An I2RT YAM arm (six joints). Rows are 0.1 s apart.
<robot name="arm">
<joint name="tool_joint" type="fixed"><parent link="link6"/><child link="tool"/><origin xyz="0 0 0" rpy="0 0 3.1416"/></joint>
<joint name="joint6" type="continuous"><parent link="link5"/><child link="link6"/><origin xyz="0 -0.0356 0.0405" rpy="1.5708 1.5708 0"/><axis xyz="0 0 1"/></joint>
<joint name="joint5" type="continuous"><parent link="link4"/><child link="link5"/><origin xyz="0.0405 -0.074 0.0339" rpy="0 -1.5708 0"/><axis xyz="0 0 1"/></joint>
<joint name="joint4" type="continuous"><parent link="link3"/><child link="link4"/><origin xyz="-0.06 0.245 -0.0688" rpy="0 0 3.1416"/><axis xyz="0 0 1"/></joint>
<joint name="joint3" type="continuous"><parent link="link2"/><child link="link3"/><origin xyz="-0.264 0 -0.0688" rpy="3.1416 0 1.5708"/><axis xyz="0 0 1"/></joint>
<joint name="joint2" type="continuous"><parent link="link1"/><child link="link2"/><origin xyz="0.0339 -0.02 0.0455" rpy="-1.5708 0 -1.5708"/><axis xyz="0 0 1"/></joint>
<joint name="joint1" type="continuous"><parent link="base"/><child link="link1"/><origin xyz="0 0 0.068" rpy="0 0 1.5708"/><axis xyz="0 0 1"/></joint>
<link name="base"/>
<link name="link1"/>
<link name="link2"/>
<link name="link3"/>
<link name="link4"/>
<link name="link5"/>
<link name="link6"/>
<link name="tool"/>
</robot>
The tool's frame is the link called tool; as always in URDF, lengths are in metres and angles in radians. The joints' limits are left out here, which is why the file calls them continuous.
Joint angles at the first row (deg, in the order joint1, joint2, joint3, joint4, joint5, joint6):
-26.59 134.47 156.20 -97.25 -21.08 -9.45
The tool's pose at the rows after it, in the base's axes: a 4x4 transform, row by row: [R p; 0 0 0 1], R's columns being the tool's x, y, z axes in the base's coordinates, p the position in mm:
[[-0.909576 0.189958 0.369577 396.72], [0.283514 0.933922 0.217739 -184.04], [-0.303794 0.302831 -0.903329 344.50], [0 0 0 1]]
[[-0.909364 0.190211 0.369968 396.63], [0.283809 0.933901 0.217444 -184.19], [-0.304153 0.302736 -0.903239 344.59], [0 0 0 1]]
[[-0.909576 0.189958 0.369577 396.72], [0.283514 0.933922 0.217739 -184.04], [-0.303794 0.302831 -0.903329 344.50], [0 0 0 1]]
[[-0.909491 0.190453 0.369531 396.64], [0.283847 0.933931 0.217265 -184.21], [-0.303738 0.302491 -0.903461 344.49], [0 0 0 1]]
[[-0.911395 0.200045 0.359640 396.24], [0.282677 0.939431 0.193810 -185.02], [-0.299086 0.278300 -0.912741 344.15], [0 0 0 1]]
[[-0.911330 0.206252 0.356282 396.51], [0.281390 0.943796 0.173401 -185.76], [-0.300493 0.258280 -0.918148 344.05], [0 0 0 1]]
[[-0.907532 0.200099 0.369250 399.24], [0.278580 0.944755 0.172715 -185.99], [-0.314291 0.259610 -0.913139 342.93], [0 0 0 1]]
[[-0.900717 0.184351 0.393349 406.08], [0.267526 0.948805 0.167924 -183.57], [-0.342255 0.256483 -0.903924 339.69], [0 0 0 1]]
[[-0.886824 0.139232 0.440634 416.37], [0.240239 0.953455 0.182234 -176.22], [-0.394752 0.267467 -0.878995 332.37], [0 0 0 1]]
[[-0.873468 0.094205 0.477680 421.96], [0.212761 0.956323 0.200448 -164.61], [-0.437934 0.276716 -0.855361 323.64], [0 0 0 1]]
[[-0.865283 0.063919 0.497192 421.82], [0.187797 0.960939 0.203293 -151.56], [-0.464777 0.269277 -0.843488 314.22], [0 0 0 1]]
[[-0.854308 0.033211 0.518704 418.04], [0.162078 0.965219 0.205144 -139.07], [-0.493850 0.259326 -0.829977 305.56], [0 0 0 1]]
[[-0.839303 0.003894 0.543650 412.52], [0.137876 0.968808 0.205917 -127.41], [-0.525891 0.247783 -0.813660 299.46], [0 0 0 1]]
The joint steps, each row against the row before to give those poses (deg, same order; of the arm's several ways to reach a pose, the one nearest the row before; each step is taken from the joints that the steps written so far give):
0.02 0.01 0.01 -0.01 -0.02 0.00
-0.02 0.00 0.02 0.00 0.00 0.00
0.02 0.00 -0.02 0.00 0.00 0.00
-0.02 -0.01 -0.01 0.01 0.02 0.00
0.00 0.01 0.01 -0.05 1.55 -0.03
0.02 0.00 0.00 0.29 1.20 0.03
0.11 0.00 -0.44 1.24 -0.28 0.04
0.66 -0.70 -2.47 3.52 -0.20 0.22
1.29 -2.89 -7.77 7.92 -1.59 0.02
1.53 -4.00 -9.64 8.23 -1.38 0.18
1.53 -4.18 -9.44 7.09 0.00 0.21
1.33 -4.10 -8.78 6.60 0.00 0.00
1.20 -3.76 -7.41 5.81 0.00 0.00

